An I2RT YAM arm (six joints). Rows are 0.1 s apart.
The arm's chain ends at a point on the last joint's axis. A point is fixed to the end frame.
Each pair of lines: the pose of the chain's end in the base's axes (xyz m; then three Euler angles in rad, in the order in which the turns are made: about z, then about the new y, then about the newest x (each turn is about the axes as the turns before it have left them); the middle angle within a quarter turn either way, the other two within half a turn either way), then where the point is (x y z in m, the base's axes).
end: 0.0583, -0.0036, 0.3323, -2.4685, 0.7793, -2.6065
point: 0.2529 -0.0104 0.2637
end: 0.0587, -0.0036, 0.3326, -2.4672, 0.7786, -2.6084
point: 0.2532 -0.0098 0.2637
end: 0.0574, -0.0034, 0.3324, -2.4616, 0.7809, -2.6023
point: 0.2522 -0.0095 0.2644
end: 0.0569, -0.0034, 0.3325, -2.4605, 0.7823, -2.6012
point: 0.2518 -0.0094 0.2648
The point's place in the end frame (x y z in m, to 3 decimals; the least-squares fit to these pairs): -0.057 -0.031 0.196
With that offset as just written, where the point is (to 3 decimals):
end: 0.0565, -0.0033, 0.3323, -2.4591, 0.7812, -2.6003
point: 0.251 -0.009 0.264
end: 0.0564, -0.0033, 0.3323, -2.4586, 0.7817, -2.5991
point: 0.251 -0.009 0.265
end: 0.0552, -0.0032, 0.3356, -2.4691, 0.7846, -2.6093
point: 0.250 -0.009 0.267
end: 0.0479, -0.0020, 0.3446, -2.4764, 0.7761, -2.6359
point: 0.241 -0.005 0.273
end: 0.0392, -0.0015, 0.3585, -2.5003, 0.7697, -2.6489
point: 0.232 -0.007 0.285
